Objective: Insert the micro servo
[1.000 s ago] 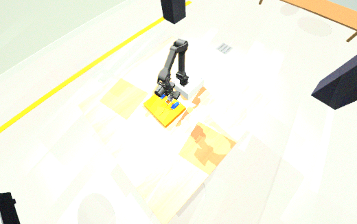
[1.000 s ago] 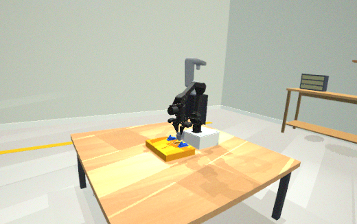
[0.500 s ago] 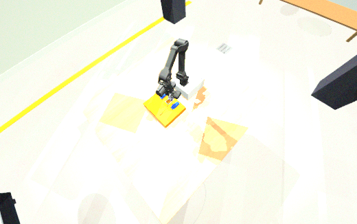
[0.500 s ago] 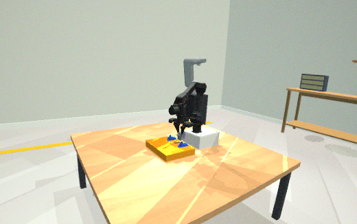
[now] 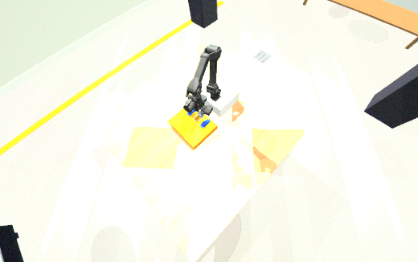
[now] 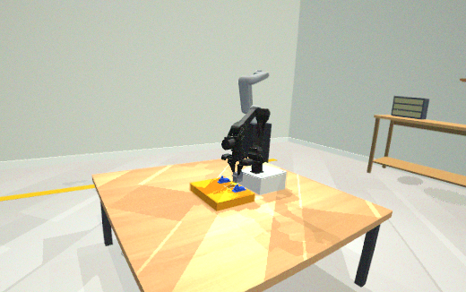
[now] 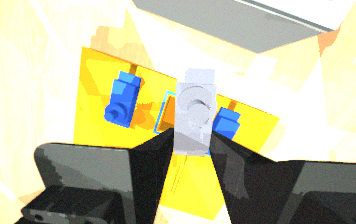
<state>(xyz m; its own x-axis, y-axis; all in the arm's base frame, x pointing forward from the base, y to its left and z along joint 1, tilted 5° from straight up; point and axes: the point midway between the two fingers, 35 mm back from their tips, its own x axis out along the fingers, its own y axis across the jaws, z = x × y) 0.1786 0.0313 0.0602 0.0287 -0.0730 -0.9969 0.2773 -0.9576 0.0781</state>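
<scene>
My gripper tip is now 12 cm short of the deck, 2 cm to the left of it and 10 cm above it.
</scene>
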